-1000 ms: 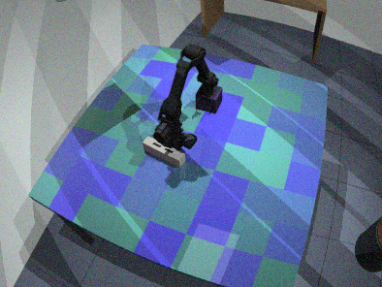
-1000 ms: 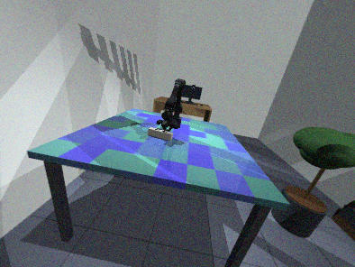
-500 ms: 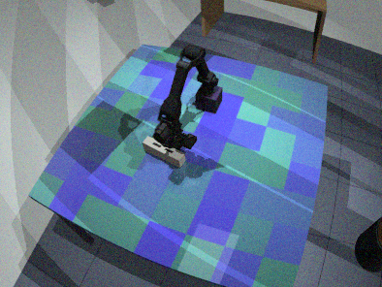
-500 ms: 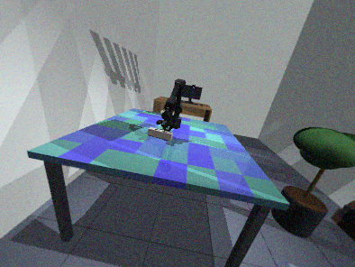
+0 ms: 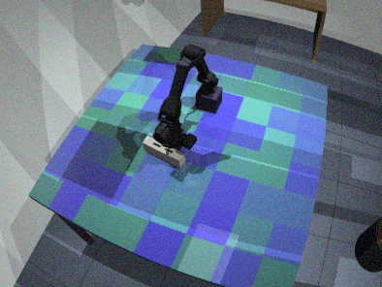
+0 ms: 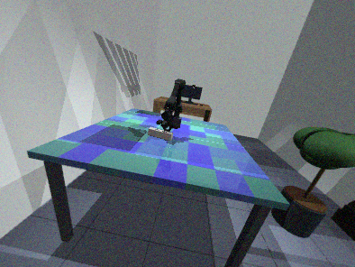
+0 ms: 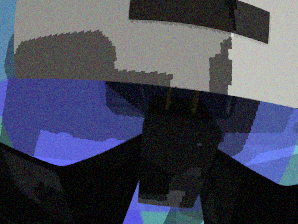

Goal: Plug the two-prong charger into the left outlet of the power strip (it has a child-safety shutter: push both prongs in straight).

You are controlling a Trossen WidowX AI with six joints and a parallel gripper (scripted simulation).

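The two-prong charger is 2 cm ahead of my gripper tip and 1 cm above it.
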